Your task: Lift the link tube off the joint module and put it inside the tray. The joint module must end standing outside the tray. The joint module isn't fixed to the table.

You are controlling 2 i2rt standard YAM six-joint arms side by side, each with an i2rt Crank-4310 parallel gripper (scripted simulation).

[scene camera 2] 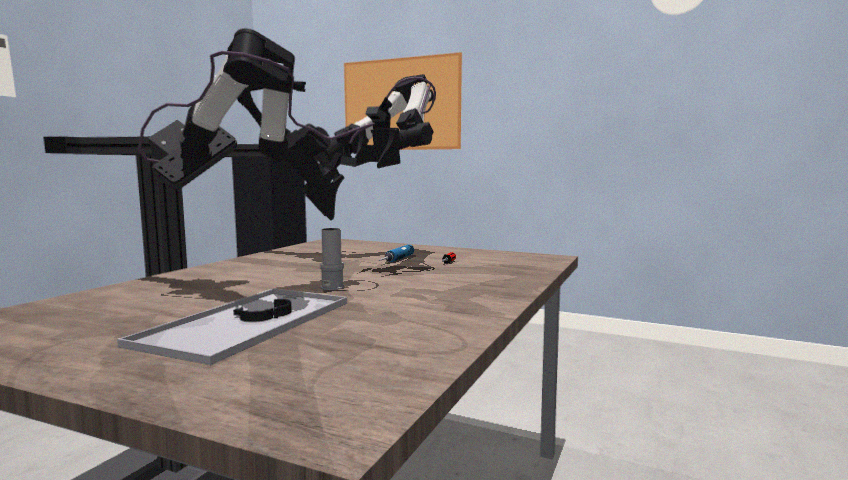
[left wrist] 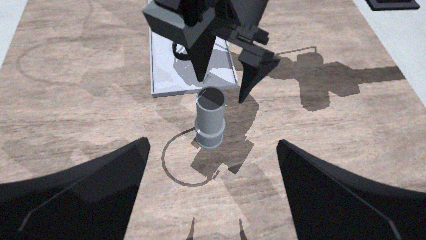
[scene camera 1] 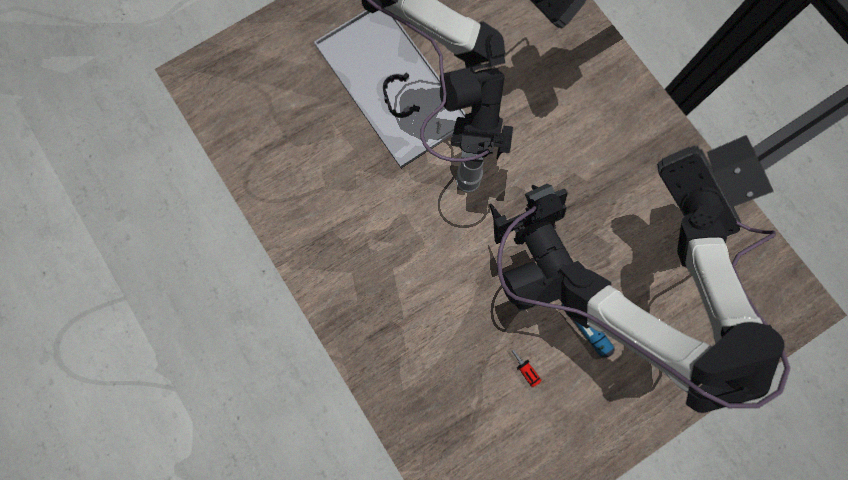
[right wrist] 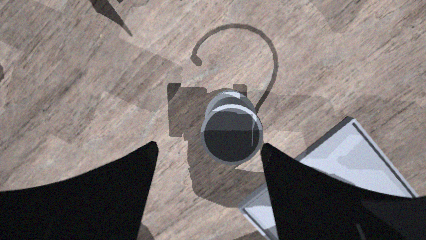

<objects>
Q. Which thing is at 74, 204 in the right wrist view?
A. My right gripper.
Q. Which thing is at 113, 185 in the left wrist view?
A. My left gripper.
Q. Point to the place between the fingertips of my right gripper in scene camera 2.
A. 329, 217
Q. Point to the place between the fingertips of my left gripper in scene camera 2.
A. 364, 165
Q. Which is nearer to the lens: the grey link tube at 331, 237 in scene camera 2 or the tray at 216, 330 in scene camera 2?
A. The tray.
</objects>
